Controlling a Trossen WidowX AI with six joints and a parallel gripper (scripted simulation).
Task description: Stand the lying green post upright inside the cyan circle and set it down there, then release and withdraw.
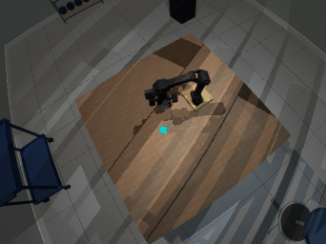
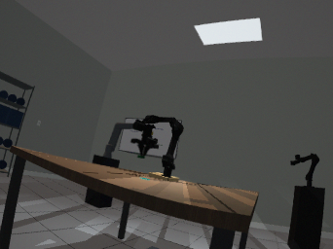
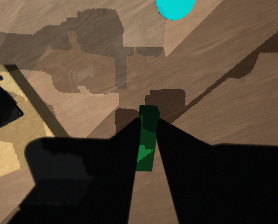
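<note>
Now: gripper tip 130 mm above the cyan circle, 100 mm to the right of it and 100 mm short of it. The rest, counted from my gripper tip: green post: 20 mm to the right, 10 mm behind.
</note>
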